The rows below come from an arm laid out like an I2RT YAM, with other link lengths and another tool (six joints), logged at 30 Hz.
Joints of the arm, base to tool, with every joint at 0 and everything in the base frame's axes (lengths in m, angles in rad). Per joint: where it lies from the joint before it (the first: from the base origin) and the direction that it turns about. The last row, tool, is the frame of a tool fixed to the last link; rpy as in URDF.
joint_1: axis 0 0 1 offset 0 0 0.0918
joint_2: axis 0 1 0 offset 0.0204 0.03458 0.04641
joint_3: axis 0 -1 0 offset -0.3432 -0.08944 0
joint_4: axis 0 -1 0 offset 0.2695 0.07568 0.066
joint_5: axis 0 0 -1 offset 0.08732 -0.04 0.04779
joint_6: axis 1 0 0 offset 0.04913 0 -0.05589
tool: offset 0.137 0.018 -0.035 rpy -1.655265 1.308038 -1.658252
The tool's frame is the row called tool.
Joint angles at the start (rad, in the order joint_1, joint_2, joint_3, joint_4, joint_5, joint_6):
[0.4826 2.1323 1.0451 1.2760 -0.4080 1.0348]
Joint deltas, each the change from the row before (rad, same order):
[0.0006 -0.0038 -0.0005 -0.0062 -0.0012 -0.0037]
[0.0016 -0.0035 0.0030 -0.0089 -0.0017 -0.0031]
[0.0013 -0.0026 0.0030 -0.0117 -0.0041 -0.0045]
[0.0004 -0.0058 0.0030 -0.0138 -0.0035 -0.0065]
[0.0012 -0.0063 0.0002 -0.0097 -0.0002 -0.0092]
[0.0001 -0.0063 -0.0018 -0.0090 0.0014 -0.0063]
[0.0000 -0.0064 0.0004 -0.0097 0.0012 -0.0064]
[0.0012 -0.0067 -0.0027 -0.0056 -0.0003 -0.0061]
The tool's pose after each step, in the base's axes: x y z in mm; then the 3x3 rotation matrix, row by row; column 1 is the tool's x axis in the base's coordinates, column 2 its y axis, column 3 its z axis. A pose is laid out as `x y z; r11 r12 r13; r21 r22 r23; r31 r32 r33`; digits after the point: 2 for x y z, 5 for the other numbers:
512.72 371.68 256.46; -0.43361 -0.66882 0.60387; 0.48282 0.39338 0.78239; -0.76083 0.63082 0.15235
512.22 372.84 257.56; -0.43462 -0.67017 0.60165; 0.47912 0.39361 0.78455; -0.76259 0.62924 0.15002
511.61 374.14 257.36; -0.43800 -0.67099 0.59827; 0.47235 0.39445 0.78822; -0.76488 0.62783 0.14418
511.14 374.77 258.53; -0.43861 -0.67269 0.59591; 0.46589 0.39683 0.79087; -0.76848 0.62451 0.13934
510.35 375.21 259.76; -0.43522 -0.67539 0.59534; 0.46043 0.40127 0.79183; -0.77368 0.61873 0.13633
509.88 374.76 260.42; -0.43355 -0.67500 0.59700; 0.45697 0.40631 0.79126; -0.77667 0.61586 0.13230
509.74 374.45 261.91; -0.43076 -0.67557 0.59838; 0.45394 0.41087 0.79065; -0.77999 0.61221 0.12969
508.28 374.55 263.21; -0.42839 -0.67787 0.59747; 0.45017 0.41320 0.79159; -0.78347 0.60807 0.12814

